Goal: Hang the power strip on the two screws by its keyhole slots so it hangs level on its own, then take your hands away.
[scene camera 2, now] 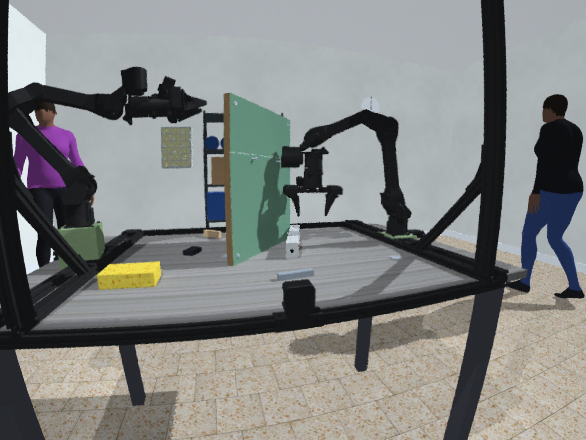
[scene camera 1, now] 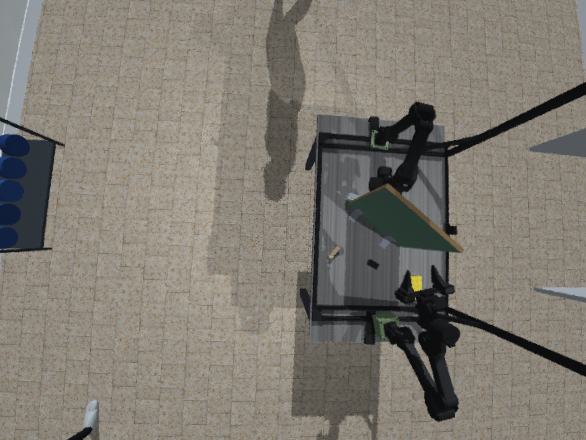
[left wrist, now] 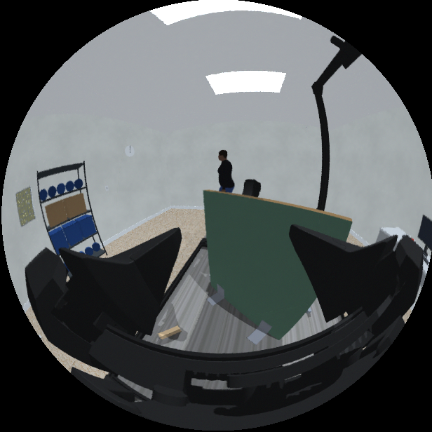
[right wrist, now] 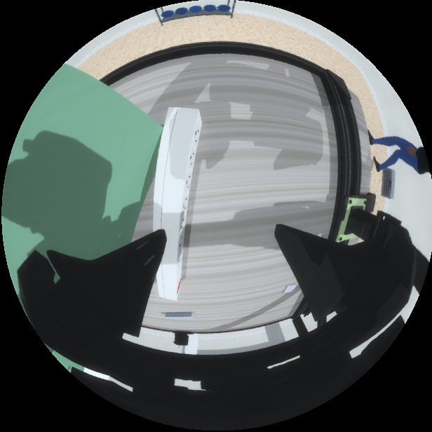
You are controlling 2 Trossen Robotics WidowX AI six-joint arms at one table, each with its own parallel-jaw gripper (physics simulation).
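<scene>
The white power strip lies on the table beside the foot of the upright green board. Its row of sockets shows in the right wrist view. A small screw sticks out of the board's lit face near a pale line; the second screw is hard to make out. My right gripper is open and empty, pointing down above the strip, on the same side of the board. My left gripper is open and empty, raised on the board's other side.
A yellow sponge, a black block and a wooden piece lie on the left gripper's side of the board. A grey bar lies near the strip. Black frame posts edge the table.
</scene>
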